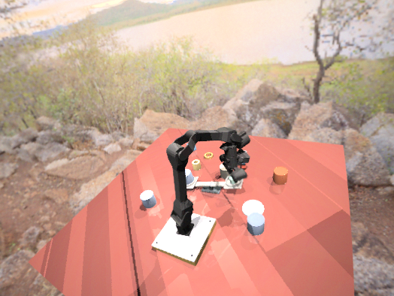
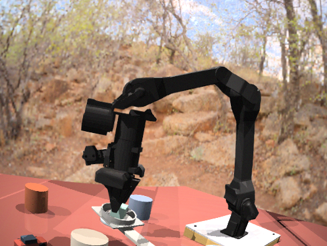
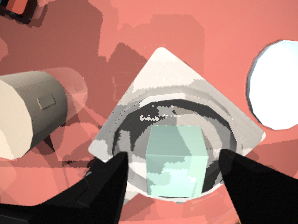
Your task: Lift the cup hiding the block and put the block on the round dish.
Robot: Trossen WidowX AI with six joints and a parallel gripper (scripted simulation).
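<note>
The white round dish lies 90 mm behind my gripper tip, 110 mm to the right of it and 90 mm below it. Also, from my gripper tip: green block: right at my gripper tip; then balance: 130 mm to the left, 50 mm below; then cream cylinder: 110 mm ahead, 60 mm to the left, 50 mm below.
</note>
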